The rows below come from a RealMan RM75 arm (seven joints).
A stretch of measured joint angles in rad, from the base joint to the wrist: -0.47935, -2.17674, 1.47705, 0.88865, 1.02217, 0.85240, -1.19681; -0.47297, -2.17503, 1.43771, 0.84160, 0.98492, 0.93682, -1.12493; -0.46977, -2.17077, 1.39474, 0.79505, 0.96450, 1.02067, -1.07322; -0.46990, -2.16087, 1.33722, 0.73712, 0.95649, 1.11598, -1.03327; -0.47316, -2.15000, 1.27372, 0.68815, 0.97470, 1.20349, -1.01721; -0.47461, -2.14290, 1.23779, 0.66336, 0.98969, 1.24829, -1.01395; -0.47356, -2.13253, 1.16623, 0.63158, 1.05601, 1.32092, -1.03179; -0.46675, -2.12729, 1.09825, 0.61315, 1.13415, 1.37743, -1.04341; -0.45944, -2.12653, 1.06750, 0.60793, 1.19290, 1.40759, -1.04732; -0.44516, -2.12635, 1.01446, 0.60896, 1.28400, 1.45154, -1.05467; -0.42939, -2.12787, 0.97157, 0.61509, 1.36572, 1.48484, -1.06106; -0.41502, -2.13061, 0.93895, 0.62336, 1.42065, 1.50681, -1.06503; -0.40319, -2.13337, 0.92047, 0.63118, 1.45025, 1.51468, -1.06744; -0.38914, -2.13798, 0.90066, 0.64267, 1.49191, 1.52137, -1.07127; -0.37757, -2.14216, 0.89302, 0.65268, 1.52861, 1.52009, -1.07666; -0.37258, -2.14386, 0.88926, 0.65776, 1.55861, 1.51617, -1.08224; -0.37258, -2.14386, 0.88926, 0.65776, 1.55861, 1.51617, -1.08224; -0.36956, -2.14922, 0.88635, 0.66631, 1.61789, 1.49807, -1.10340; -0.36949, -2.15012, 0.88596, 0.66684, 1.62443, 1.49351, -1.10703; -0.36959, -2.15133, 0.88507, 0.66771, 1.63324, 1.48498, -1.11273
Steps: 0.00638, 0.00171, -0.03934, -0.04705, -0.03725, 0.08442, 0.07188; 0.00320, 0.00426, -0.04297, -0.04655, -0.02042, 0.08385, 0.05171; -0.00013, 0.00990, -0.05752, -0.05793, -0.00801, 0.09531, 0.03995; -0.00326, 0.01087, -0.06350, -0.04897, 0.01821, 0.08751, 0.01606; -0.00145, 0.00710, -0.03593, -0.02479, 0.01499, 0.04480, 0.00326; 0.00105, 0.01037, -0.07156, -0.03178, 0.06632, 0.07263, -0.01784; 0.00681, 0.00524, -0.06798, -0.01843, 0.07814, 0.05651, -0.01162; 0.00731, 0.00076, -0.03075, -0.00522, 0.05875, 0.03016, -0.00391; 0.01428, 0.00018, -0.05304, 0.00103, 0.09110, 0.04395, -0.00735; 0.01577, -0.00152, -0.04289, 0.00613, 0.08172, 0.03330, -0.00639; 0.01437, -0.00274, -0.03262, 0.00827, 0.05493, 0.02197, -0.00397; 0.01183, -0.00276, -0.01848, 0.00782, 0.02960, 0.00787, -0.00241; 0.01405, -0.00461, -0.01981, 0.01149, 0.04166, 0.00669, -0.00383; 0.01157, -0.00418, -0.00764, 0.01001, 0.03670, -0.00128, -0.00539; 0.00499, -0.00170, -0.00376, 0.00508, 0.03000, -0.00392, -0.00558; 0.00000, 0.00000, 0.00000, 0.00000, 0.00000, 0.00000, 0.00000; 0.00302, -0.00536, -0.00291, 0.00855, 0.05928, -0.01810, -0.02116; 0.00007, -0.00090, -0.00039, 0.00053, 0.00654, -0.00456, -0.00363; -0.00010, -0.00121, -0.00089, 0.00087, 0.00881, -0.00853, -0.00570
